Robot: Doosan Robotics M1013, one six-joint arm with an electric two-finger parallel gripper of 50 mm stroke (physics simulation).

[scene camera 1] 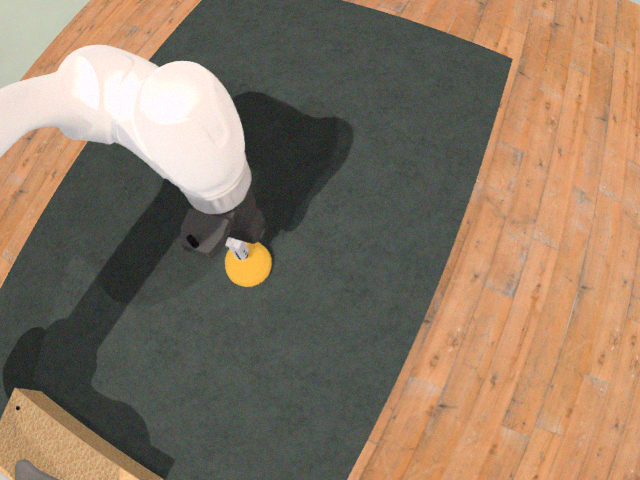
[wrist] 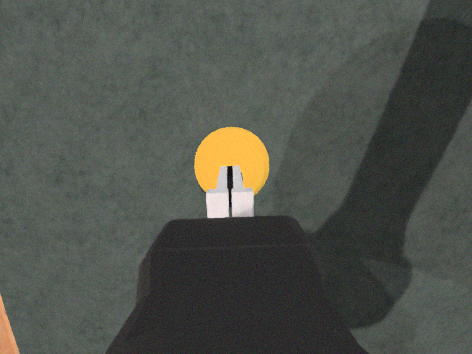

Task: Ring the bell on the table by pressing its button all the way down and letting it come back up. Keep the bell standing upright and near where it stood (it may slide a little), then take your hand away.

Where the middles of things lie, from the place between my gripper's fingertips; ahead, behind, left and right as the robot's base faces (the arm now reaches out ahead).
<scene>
My gripper is now 30 mm above the yellow bell (scene camera 1: pixel 257 266).
</scene>
